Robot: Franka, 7 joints.
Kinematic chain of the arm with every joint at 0, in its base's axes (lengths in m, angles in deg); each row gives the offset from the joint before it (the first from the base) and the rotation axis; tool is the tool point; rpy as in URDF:
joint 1: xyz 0 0 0.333 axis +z
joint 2: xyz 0 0 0 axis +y
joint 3: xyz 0 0 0.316 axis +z
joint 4: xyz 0.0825 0 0 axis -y
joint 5: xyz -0.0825 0 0.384 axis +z
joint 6: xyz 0 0 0 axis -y
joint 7: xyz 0.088 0 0 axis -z
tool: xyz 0 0 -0.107 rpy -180 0 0
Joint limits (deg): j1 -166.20..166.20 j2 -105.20..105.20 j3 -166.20..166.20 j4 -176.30..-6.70 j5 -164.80..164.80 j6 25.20..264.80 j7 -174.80..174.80
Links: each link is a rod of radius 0.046 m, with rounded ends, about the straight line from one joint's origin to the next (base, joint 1, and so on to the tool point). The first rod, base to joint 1, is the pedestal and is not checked.
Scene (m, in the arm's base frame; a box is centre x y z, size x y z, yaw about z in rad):
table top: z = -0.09
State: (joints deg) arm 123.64 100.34 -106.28 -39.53 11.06 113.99 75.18
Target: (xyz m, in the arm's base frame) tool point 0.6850 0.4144 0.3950
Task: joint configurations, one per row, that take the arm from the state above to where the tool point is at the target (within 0.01 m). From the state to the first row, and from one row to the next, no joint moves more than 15 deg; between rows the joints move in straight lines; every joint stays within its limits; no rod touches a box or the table.
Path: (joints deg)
1: 109.51 98.55 -105.44 -43.25 11.14 115.55 75.18
2: 95.38 96.77 -104.60 -46.98 11.22 117.12 75.18
3: 81.25 94.98 -103.75 -50.70 11.30 118.68 75.18
4: 67.12 93.19 -102.91 -54.43 11.38 120.24 75.18

